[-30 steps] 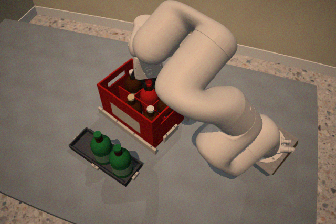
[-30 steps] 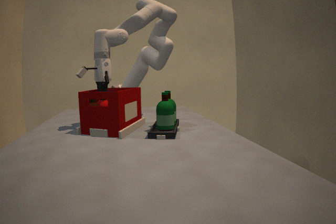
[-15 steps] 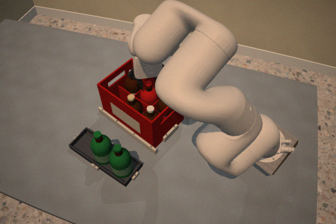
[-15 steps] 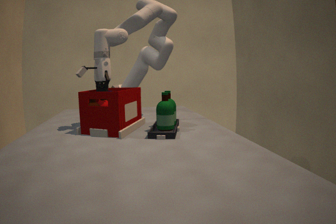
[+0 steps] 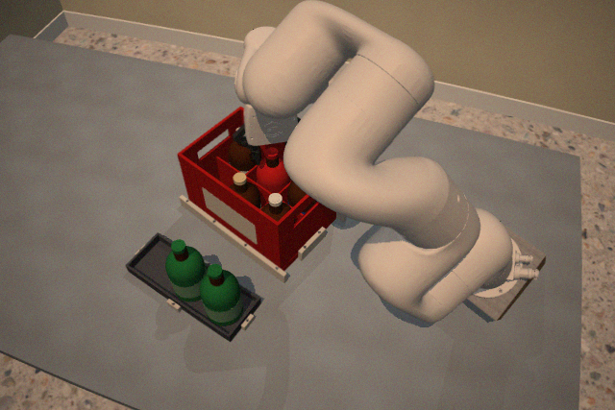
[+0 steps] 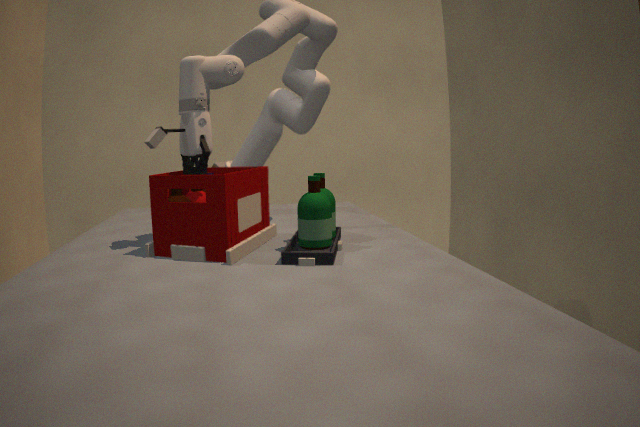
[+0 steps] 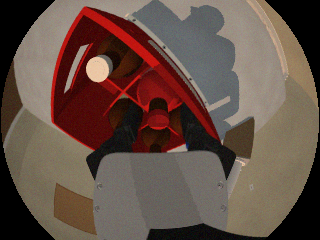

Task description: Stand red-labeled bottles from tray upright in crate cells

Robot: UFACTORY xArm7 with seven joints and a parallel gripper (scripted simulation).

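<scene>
My gripper is now 70 mm above the red-labeled bottle. From my hand the other things lie so: tray: 80 mm ahead, 270 mm to the left, 150 mm below; crate: 20 mm ahead, 40 mm to the left, 80 mm below.
</scene>
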